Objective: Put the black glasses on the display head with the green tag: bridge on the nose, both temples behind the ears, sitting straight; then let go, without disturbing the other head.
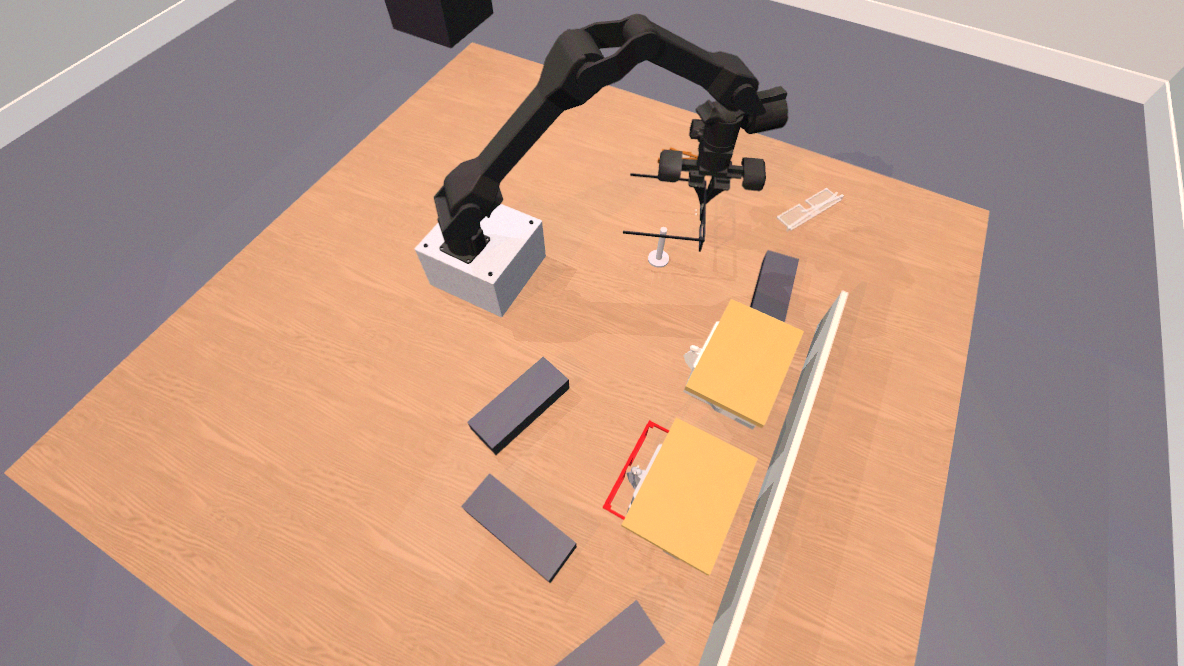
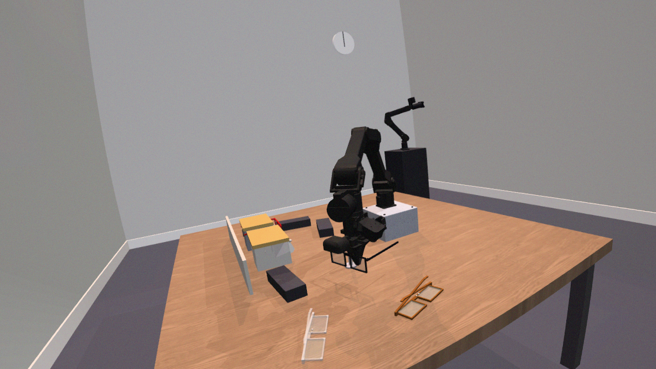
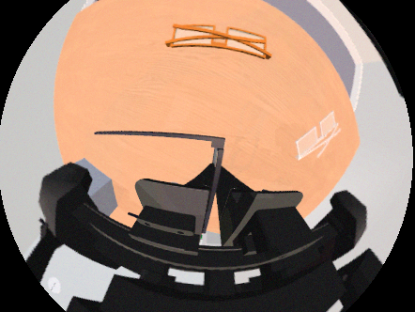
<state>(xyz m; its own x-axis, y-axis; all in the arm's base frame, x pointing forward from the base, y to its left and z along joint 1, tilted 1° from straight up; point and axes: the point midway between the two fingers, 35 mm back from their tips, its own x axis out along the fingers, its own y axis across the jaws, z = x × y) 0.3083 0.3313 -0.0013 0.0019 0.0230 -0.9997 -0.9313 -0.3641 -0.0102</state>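
The white peg lies 3 cm behind my gripper tip, 12 cm to the right of it and 4 cm below it. Also, from my gripper tip: thin white panel 30 cm ahead, 42 cm to the right.
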